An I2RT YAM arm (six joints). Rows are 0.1 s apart.
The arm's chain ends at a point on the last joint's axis. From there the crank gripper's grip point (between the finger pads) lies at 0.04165 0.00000 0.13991 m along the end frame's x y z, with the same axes.
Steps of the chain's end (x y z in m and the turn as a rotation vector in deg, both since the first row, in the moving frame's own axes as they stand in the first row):
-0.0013, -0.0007, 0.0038, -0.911, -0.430, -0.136
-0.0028, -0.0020, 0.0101, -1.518, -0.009, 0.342
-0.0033, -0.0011, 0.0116, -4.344, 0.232, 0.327
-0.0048, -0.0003, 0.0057, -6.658, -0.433, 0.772
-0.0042, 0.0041, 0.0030, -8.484, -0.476, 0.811
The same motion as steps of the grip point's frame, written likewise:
-0.0023, 0.0014, 0.0041, -0.911, -0.430, -0.136
-0.0028, 0.0020, 0.0101, -1.518, -0.009, 0.342
-0.0028, 0.0097, 0.0110, -4.344, 0.232, 0.327
-0.0060, 0.0165, 0.0050, -6.658, -0.433, 0.772
-0.0055, 0.0253, 0.0018, -8.484, -0.476, 0.811

